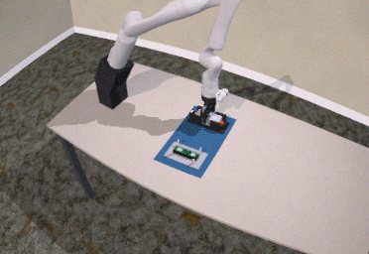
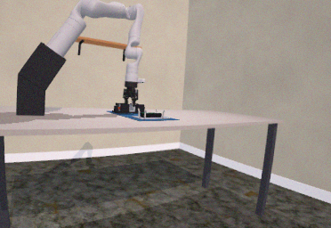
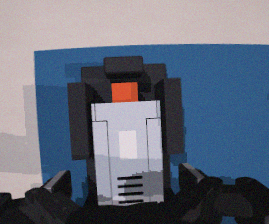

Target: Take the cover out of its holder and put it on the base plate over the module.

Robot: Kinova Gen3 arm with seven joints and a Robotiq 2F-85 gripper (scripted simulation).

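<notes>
The light grey cover lies 1 cm below my hand.
</notes>
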